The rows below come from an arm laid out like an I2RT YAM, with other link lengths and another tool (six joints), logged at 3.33 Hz.
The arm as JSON. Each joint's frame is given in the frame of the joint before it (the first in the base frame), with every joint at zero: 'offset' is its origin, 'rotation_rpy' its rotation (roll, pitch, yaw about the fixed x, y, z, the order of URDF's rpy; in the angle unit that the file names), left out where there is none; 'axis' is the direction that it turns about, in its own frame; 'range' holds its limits. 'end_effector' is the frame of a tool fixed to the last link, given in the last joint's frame.
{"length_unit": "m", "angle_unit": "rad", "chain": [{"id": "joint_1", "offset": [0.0, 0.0, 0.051], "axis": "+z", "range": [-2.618, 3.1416]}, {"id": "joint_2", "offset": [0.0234, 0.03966, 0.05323], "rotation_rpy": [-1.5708, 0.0, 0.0], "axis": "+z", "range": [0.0, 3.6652]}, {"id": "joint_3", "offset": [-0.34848, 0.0, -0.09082], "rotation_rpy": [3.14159, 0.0, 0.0], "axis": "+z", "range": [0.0, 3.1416]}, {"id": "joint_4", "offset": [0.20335, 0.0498, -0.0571], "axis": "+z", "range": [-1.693, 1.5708]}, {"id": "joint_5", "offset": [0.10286, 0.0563, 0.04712], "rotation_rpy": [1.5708, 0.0, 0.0], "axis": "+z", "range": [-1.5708, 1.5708]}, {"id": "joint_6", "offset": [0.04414, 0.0, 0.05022], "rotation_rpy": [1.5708, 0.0, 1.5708], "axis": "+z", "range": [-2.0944, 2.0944]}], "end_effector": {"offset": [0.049, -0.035, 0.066], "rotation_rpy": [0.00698, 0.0, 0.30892]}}
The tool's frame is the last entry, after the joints.
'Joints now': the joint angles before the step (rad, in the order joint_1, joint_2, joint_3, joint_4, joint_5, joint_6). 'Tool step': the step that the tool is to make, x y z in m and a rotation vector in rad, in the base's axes. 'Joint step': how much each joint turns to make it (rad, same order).
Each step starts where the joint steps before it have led.
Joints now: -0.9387 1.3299 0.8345 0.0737 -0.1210 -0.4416
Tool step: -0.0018 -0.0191 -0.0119 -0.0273 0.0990 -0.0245
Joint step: -0.0381 0.0613 0.0154 0.0012 0.0293 -0.0937
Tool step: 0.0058 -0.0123 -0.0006 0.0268 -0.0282 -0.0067
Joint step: -0.0049 0.0415 0.0352 0.0032 -0.0157 0.0352
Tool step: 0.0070 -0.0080 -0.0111 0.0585 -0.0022 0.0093
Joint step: 0.0001 0.0384 0.0275 -0.0334 -0.0243 0.0261
